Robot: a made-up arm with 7 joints. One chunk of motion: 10 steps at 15 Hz.
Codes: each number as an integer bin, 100 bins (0 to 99) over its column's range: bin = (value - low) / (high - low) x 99, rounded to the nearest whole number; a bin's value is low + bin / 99 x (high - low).
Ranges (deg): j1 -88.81..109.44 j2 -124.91..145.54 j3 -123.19..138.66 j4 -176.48..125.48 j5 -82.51..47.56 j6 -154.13..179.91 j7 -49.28..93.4
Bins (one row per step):
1: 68 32 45 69 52 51 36
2: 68 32 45 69 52 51 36
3: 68 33 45 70 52 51 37
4: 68 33 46 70 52 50 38
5: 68 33 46 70 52 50 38
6: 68 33 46 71 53 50 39
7: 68 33 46 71 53 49 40
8: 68 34 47 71 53 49 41
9: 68 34 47 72 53 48 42
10: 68 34 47 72 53 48 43
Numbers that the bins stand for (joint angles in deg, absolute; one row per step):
1: 47.36 -37.49 -4.17 33.98 -14.19 17.95 2.60
2: 47.36 -37.49 -4.17 33.98 -14.19 17.95 2.60
3: 47.36 -34.76 -4.17 37.03 -14.19 17.95 4.04
4: 47.36 -34.76 -1.52 37.03 -14.19 14.58 5.49
5: 47.36 -34.76 -1.52 37.03 -14.19 14.58 5.49
6: 47.36 -34.76 -1.52 40.08 -12.88 14.58 6.93
7: 47.36 -34.76 -1.52 40.08 -12.88 11.20 8.37
8: 47.36 -32.03 1.12 40.08 -12.88 11.20 9.81
9: 47.36 -32.03 1.12 43.13 -12.88 7.83 11.25
10: 47.36 -32.03 1.12 43.13 -12.88 7.83 12.69

